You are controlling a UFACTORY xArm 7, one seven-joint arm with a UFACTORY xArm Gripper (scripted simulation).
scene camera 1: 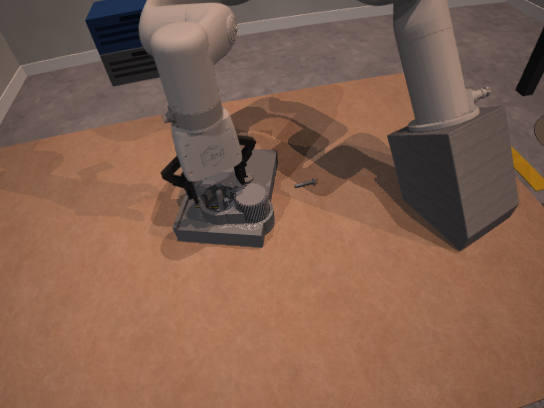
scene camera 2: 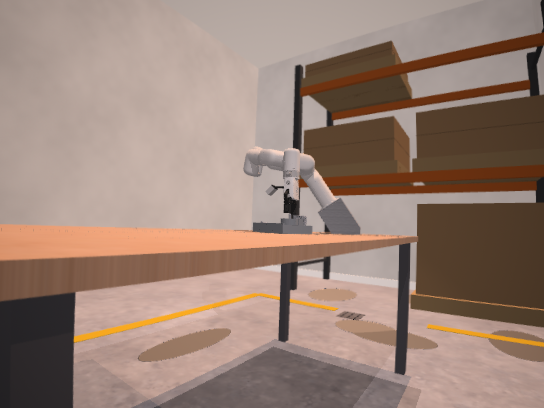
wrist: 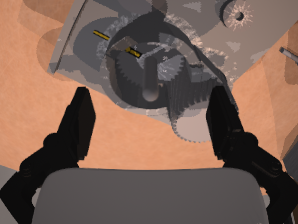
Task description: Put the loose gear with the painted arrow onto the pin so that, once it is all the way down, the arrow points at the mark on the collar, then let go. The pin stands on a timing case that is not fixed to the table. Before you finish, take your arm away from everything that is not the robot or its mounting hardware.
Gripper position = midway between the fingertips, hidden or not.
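Note:
A timing case (scene camera 1: 246, 225) is visible in scene camera 2 (scene camera 2: 298, 225) and in the wrist view (wrist: 208, 45) too. The wrist view also shows a gear (wrist: 170, 61), while scene camera 2 does not show the gear, hidden by the timing case. The gripper (scene camera 1: 218, 189) can be seen in the wrist view (wrist: 150, 100) as well.

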